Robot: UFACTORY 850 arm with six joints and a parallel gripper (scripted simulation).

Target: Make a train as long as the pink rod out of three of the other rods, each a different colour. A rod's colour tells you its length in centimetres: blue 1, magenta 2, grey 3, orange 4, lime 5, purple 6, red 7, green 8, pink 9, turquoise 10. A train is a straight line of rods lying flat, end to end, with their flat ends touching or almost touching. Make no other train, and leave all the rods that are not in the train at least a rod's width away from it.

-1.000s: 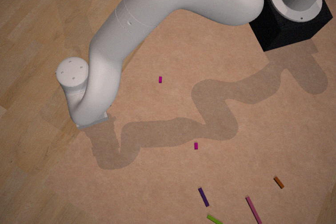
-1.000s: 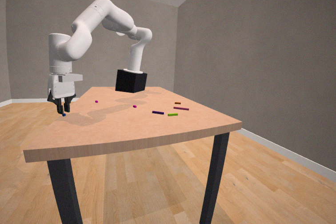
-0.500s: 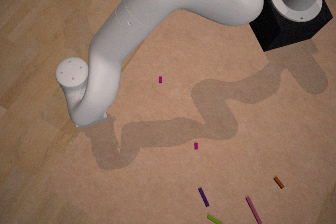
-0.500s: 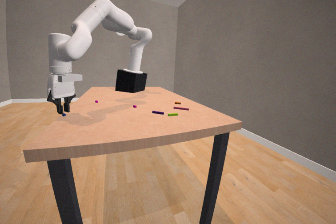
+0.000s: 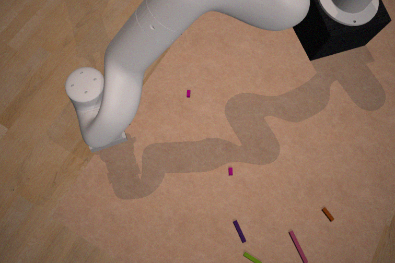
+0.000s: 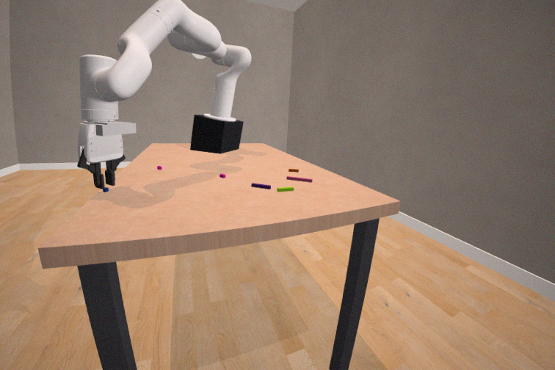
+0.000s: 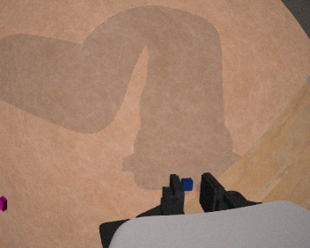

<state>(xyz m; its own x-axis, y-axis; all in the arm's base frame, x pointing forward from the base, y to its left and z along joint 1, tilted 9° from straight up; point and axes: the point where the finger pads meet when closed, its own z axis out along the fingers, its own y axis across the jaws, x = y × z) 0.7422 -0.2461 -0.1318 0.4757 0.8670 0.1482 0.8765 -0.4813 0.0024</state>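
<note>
Now: hand 3 cm above the blue rod. The rest, counted from my hand: lime rod: 50 cm to the left, 3 cm below, 1 cm behind; purple rod: 43 cm to the left, 4 cm behind, 3 cm below; pink rod: 58 cm to the left, 11 cm behind, 3 cm below.
</note>
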